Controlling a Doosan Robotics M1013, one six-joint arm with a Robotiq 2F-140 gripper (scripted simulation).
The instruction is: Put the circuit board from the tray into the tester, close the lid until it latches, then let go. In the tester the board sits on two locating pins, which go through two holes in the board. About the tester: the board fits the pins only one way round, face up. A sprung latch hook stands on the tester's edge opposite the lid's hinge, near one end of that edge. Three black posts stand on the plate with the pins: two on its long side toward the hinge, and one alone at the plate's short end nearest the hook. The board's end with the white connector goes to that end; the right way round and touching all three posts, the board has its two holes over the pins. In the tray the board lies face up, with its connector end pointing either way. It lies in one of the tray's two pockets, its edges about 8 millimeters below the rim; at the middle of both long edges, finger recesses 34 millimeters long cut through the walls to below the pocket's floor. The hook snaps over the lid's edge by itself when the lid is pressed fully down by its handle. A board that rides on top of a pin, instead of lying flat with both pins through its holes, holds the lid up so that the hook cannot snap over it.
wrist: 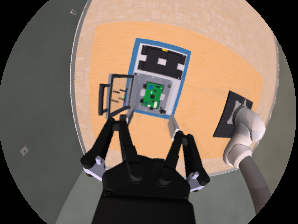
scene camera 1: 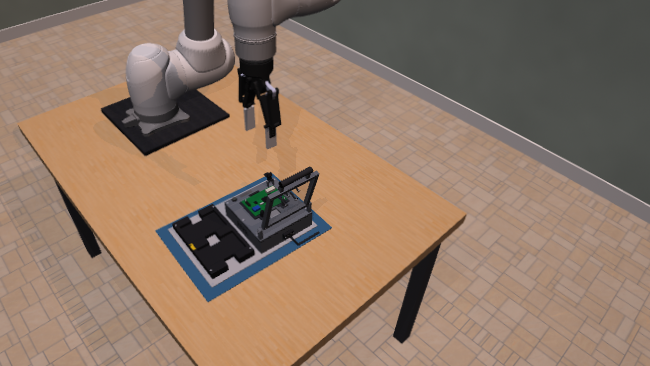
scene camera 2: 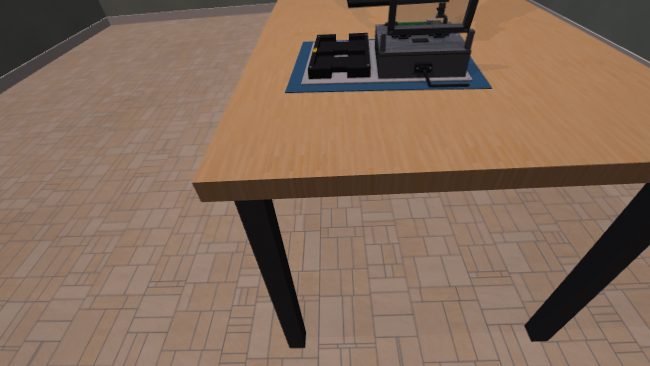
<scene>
gripper: wrist; scene camera 1; not seen in scene camera 2 (out of frame)
same spot on gripper: [scene camera 1: 272, 102] = [wrist: 94, 143]
</scene>
